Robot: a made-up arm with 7 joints. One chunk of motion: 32 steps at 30 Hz.
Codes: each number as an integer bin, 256 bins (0 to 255) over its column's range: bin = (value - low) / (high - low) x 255, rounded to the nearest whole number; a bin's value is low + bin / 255 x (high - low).
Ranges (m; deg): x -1.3..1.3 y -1.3..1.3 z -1.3..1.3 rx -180..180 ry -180..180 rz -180..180
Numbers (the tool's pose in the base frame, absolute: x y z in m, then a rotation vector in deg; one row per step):
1: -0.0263 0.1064 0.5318 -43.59 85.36 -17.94
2: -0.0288 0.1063 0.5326 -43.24 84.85 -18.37
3: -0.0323 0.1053 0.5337 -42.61 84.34 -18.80
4: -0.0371 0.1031 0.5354 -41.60 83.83 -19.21
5: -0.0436 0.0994 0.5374 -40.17 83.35 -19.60
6: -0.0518 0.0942 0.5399 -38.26 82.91 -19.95
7: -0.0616 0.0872 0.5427 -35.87 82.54 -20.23
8: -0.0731 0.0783 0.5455 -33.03 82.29 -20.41
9: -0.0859 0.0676 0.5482 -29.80 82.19 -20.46
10: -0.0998 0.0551 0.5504 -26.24 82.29 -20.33
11: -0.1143 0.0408 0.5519 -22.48 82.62 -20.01
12: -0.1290 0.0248 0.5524 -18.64 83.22 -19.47
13: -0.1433 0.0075 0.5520 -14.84 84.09 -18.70
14: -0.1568 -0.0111 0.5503 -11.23 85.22 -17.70
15: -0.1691 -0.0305 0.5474 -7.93 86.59 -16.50
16: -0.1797 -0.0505 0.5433 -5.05 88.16 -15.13
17: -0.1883 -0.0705 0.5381 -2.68 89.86 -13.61
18: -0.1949 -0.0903 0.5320 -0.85 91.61 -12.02
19: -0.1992 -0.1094 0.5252 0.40 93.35 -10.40
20: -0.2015 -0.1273 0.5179 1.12 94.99 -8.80
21: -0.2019 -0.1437 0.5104 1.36 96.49 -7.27
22: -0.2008 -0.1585 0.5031 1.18 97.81 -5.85
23: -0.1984 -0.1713 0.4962 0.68 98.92 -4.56
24: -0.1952 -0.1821 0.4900 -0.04 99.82 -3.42
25: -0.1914 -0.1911 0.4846 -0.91 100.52 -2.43
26: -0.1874 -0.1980 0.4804 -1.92 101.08 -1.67
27: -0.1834 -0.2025 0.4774 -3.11 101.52 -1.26
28: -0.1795 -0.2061 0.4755 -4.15 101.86 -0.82
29: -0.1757 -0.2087 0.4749 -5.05 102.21 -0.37
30: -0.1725 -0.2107 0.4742 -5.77 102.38 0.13
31: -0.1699 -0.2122 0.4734 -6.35 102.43 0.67
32: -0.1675 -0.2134 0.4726 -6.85 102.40 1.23
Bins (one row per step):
1: 125 138 180 97 188 115
2: 125 138 180 97 188 114
3: 124 138 180 97 187 114
4: 124 138 180 98 187 114
5: 123 137 180 99 187 114
6: 122 137 180 100 186 113
7: 121 136 181 102 186 113
8: 120 135 181 104 186 113
9: 119 134 181 106 186 113
10: 118 133 181 109 186 113
11: 116 132 182 112 186 113
12: 115 130 182 114 186 114
13: 113 128 182 117 187 114
14: 112 126 181 120 188 115
15: 111 125 181 122 189 116
16: 110 123 181 124 190 117
17: 109 121 180 126 191 118
18: 108 119 180 127 192 119
19: 108 117 179 128 194 120
20: 108 115 178 128 195 121
21: 108 113 178 128 196 122
22: 108 112 177 128 197 123
23: 108 111 176 128 198 124
24: 108 110 176 127 198 125
25: 109 109 175 127 199 126
26: 109 108 175 126 199 126
27: 110 108 174 125 199 127
28: 110 107 174 125 200 127
29: 110 107 174 124 200 127
30: 111 107 174 123 200 128
31: 111 107 174 123 200 128
32: 111 107 174 123 200 128

